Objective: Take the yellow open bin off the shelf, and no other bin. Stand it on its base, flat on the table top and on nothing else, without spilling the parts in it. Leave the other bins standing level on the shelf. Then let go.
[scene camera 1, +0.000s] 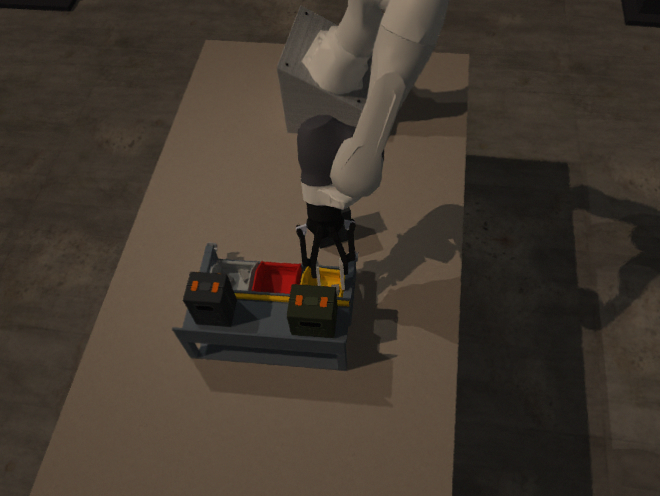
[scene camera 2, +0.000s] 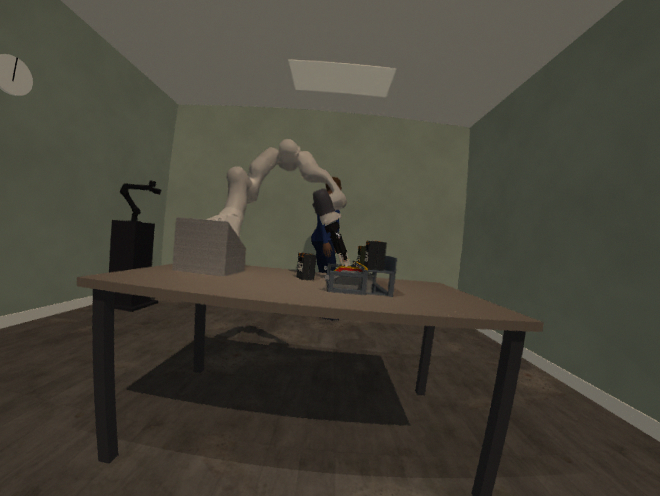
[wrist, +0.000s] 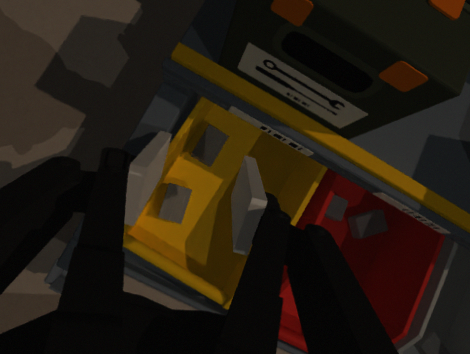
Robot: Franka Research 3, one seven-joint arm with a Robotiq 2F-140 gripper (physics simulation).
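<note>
The yellow open bin [scene camera 1: 331,280] [wrist: 207,180] stands in the shelf [scene camera 1: 261,314] [scene camera 2: 392,282] [wrist: 165,107], at the right end of its row in scene camera 1. Grey parts [wrist: 212,145] [wrist: 175,202] lie in it. My gripper [scene camera 1: 330,275] [scene camera 2: 344,261] [wrist: 202,165] is partly open and empty, pointing down at this bin. In the wrist view one pale fingertip is by the bin's outer side wall and the other is over its inside. Exact fingertip depth is unclear. The red bin [scene camera 1: 276,277] [wrist: 400,260] stands beside it, then the grey bin [scene camera 1: 240,274] [wrist: 450,290].
A dark green case [scene camera 1: 312,314] [wrist: 410,30] stands on the shelf's upper board close to the yellow bin, behind a yellow strip [scene camera 1: 266,297] [wrist: 280,112]. A black case [scene camera 1: 210,304] stands at the other end. Another dark case [scene camera 2: 306,266] stands on the table [scene camera 1: 240,426] [scene camera 2: 266,296].
</note>
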